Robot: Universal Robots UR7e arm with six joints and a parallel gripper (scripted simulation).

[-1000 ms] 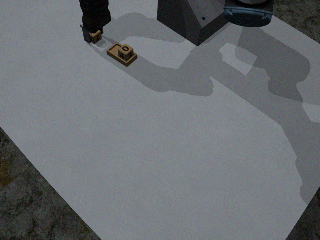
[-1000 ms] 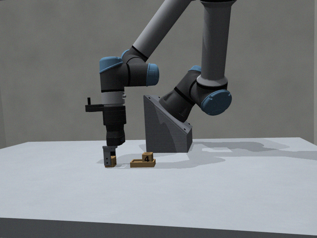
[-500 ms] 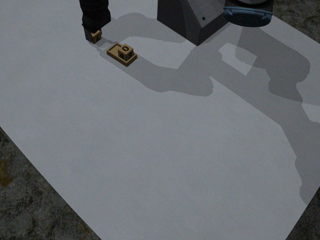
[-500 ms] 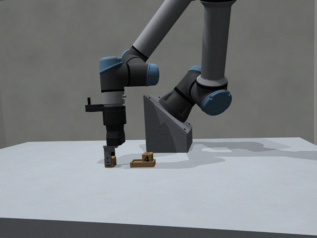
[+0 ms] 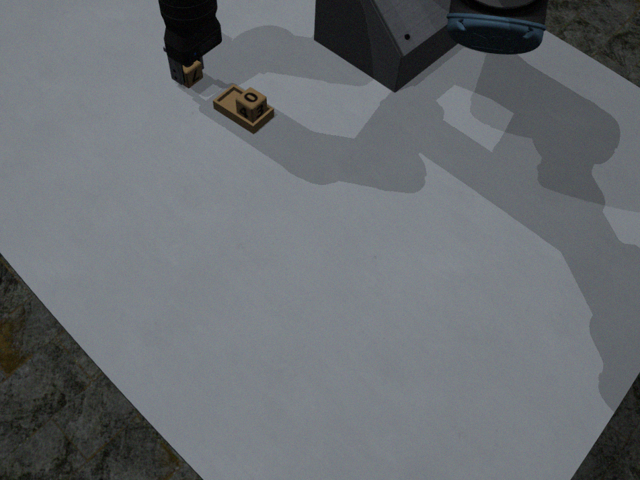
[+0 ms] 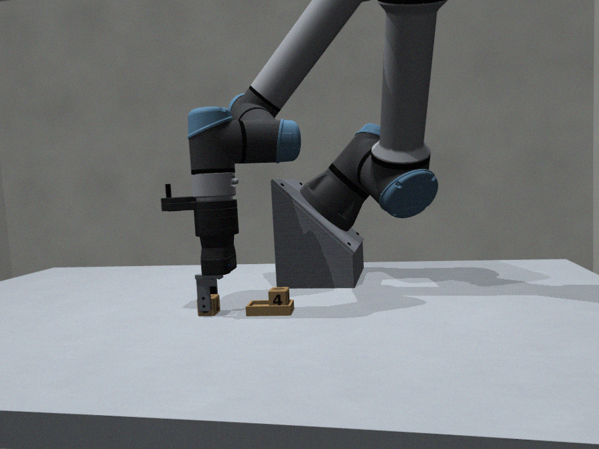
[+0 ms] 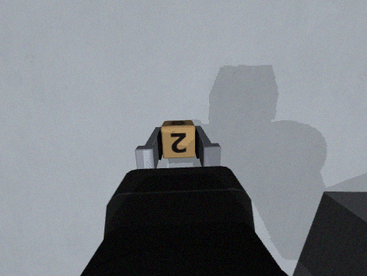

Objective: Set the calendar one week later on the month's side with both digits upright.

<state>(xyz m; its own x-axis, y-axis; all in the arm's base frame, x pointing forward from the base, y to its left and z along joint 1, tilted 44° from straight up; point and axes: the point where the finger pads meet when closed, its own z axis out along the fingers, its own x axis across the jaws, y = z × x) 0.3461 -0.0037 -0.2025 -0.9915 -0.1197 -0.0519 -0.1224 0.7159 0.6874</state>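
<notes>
Right now the wooden tray is 2 cm behind my hand, 11 cm to the left of it and 2 cm below it.
</notes>
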